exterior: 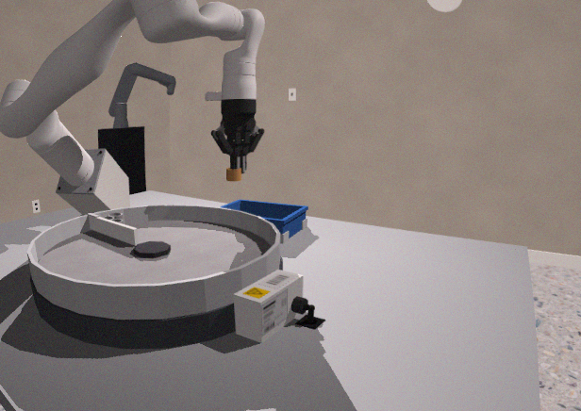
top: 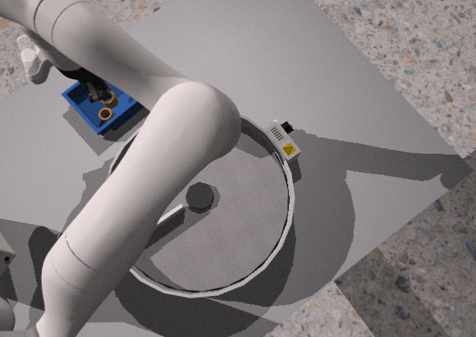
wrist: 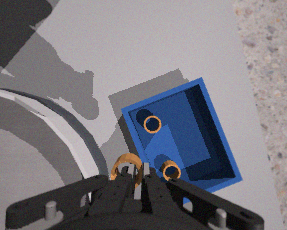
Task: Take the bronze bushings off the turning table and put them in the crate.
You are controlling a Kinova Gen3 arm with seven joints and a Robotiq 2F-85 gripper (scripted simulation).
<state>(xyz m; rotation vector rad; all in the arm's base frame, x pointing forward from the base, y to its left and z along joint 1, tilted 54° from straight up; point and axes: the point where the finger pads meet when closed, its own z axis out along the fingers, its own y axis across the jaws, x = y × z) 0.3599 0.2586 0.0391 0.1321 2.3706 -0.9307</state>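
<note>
The blue crate is 140 mm below my hand, 70 mm to the left of it and 10 mm ahead of it. Also, from my hand: round turning table: 290 mm to the right, 110 mm below, 20 mm ahead.
</note>
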